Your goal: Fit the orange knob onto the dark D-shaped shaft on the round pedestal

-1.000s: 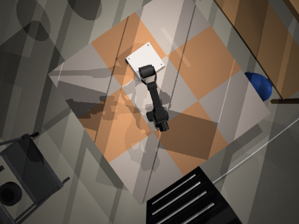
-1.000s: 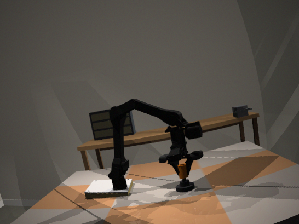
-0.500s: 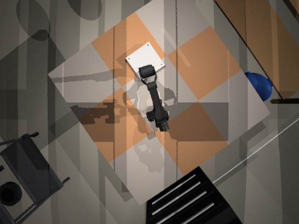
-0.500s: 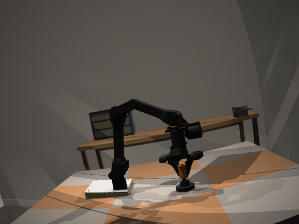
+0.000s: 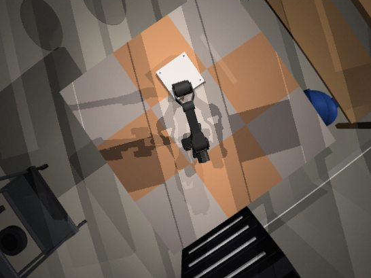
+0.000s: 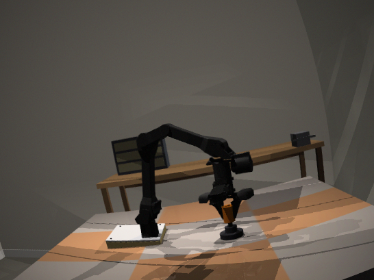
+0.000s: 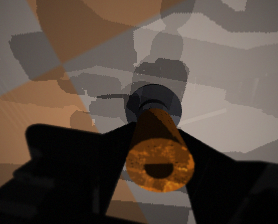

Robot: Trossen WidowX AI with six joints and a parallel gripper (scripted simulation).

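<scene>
Now: gripper tip 2 cm below the orange knob. Also, from my gripper tip: round dark pedestal (4 cm below).
</scene>
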